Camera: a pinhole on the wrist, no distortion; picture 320 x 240 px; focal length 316.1 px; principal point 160.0 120.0 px. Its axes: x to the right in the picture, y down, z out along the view. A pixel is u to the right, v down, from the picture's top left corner.
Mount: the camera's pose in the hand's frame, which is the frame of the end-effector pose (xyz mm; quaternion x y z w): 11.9 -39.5 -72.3 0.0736 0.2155 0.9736 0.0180
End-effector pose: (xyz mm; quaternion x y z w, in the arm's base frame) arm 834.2 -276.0 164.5 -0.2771 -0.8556 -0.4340 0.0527
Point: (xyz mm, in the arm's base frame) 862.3 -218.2 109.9
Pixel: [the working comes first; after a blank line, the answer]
In the camera's frame: 52.3 27.1 152.1

268.7 176.4
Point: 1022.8 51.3 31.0
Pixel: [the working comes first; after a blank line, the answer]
In the camera's frame: 145.7 6.5 461.1

259.9 124.5
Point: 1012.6 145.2 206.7
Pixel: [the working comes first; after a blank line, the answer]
In the camera's frame: 45.9 -158.5 512.0

188.3 22.1
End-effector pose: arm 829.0 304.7 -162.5 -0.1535 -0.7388 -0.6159 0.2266
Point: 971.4 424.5 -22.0
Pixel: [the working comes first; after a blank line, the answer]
In the camera's frame: 102.0 -165.9 229.4

outside the picture
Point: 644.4 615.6 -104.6
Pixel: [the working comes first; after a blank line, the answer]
In the camera's frame: -100.0 116.5 401.7

81.3 211.7
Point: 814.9 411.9 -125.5
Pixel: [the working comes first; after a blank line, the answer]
In the camera's frame: 15.5 -2.9 193.4

185.4 115.3
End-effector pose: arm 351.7 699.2 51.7 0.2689 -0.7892 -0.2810 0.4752
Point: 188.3 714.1 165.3
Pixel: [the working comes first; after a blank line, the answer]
In the camera's frame: -76.0 -65.7 241.1

60.3 33.8
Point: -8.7 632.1 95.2
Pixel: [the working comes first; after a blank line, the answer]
In the camera's frame: -148.5 82.1 393.8

40.8 185.9
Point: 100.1 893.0 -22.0
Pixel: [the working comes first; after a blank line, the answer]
In the camera's frame: 147.7 6.6 381.0

282.6 125.5
